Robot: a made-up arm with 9 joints. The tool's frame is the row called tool.
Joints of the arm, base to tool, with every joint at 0 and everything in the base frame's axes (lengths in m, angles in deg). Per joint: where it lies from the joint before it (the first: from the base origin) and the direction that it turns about. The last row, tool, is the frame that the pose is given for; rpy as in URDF.
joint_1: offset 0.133 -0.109 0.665 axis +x
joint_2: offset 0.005 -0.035 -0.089 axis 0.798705 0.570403 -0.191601
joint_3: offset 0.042 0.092 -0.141 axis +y
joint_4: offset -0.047 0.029 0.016 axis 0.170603 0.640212 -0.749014
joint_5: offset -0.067 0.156 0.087 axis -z
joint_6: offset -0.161 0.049 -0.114 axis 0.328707 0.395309 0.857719
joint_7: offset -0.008 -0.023 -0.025 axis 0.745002 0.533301 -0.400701
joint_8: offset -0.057 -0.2 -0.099 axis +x
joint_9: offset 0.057 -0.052 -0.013 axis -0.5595 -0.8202 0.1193
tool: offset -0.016 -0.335 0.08 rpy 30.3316 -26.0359 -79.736
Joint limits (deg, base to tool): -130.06..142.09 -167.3..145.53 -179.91..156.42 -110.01..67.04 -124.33..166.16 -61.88..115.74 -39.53..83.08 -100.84..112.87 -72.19..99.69
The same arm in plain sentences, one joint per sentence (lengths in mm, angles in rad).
The arm has nine revolute joints in a row. What follows holds with every joint at zero, and every direction is one of the base frame's.
The first joint lies 133 mm along +x and 109 mm along -y and 665 mm along +z from the base frame's origin and turns about +x, from -2.27 to 2.4799 rad.
The second joint lies 5 mm along +x and 35 mm along -y and 89 mm along -z from the first joint and turns about the direction (0.798705, 0.570403, -0.191601), from -2.9199 to 2.54 rad.
The third joint lies 42 mm along +x and 92 mm along +y and 141 mm along -z from the second joint and turns about +y, from -3.14 to 2.73 rad.
The fourth joint lies 47 mm along -x and 29 mm along +y and 16 mm along +z from the third joint and turns about the direction (0.170603, 0.640212, -0.749014), from -1.92 to 1.1701 rad.
The fifth joint lies 67 mm along -x and 156 mm along +y and 87 mm along +z from the fourth joint and turns about -z, from -2.17 to 2.9 rad.
The sixth joint lies 161 mm along -x and 49 mm along +y and 114 mm along -z from the fifth joint and turns about the direction (0.328707, 0.395309, 0.857719), from -1.08 to 2.02 rad.
The seventh joint lies 8 mm along -x and 23 mm along -y and 25 mm along -z from the sixth joint and turns about the direction (0.745002, 0.533301, -0.400701), from -0.6899 to 1.45 rad.
The eighth joint lies 57 mm along -x and 200 mm along -y and 99 mm along -z from the seventh joint and turns about +x, from -1.76 to 1.97 rad.
The ninth joint lies 57 mm along +x and 52 mm along -y and 13 mm along -z from the eighth joint and turns about the direction (-0.5595, -0.8202, 0.1193), from -1.26 to 1.7399 rad.
The tool frame, which is the frame that the pose is given for, lies 16 mm along -x and 335 mm along -y and 80 mm along +z from the ninth joint; its axes are the base frame's turned by roll 0.5294, pitch -0.4544 and yaw -1.3917 rad (as in URDF: about the fixed x, then y, then z).

